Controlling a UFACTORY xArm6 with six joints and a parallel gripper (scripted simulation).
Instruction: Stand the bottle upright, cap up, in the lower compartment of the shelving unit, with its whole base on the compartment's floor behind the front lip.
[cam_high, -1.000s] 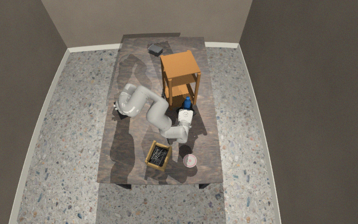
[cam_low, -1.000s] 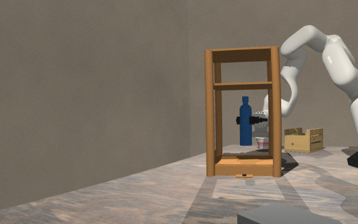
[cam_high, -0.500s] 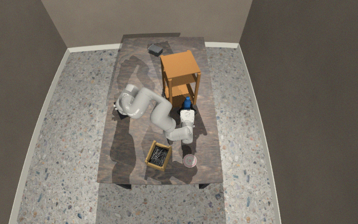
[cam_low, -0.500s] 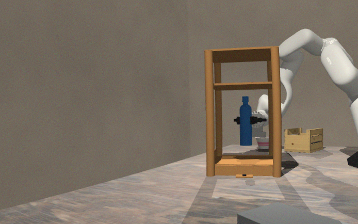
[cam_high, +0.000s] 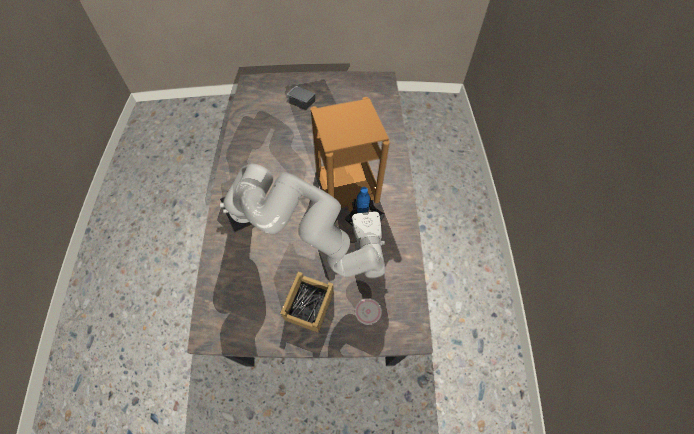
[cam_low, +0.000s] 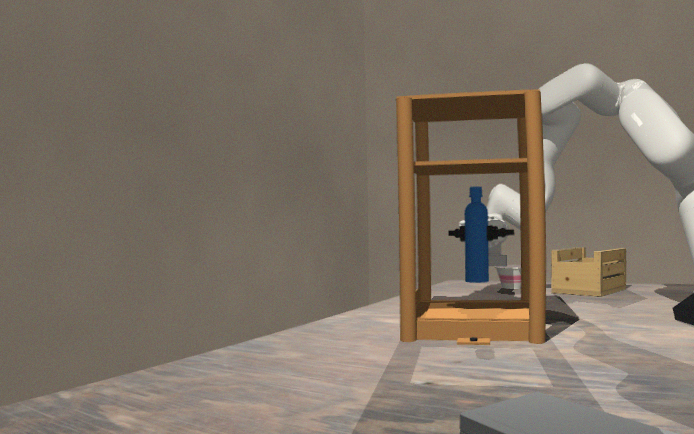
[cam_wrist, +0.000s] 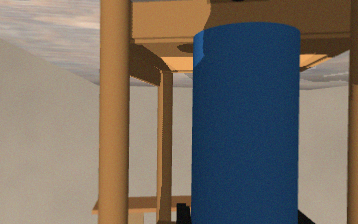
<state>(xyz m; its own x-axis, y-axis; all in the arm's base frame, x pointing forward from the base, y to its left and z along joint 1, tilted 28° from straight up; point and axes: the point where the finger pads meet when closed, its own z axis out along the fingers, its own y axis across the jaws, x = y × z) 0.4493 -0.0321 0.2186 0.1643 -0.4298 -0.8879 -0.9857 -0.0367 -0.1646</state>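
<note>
My gripper is now 20 cm to the right of the orange shelving unit, 3 cm below it and 2 cm past it. Round my hand: pink-rimmed white bowl 38 cm to the right, 13 cm below, 5 cm behind; grey block 78 cm to the left, 17 cm behind, 13 cm below.
</note>
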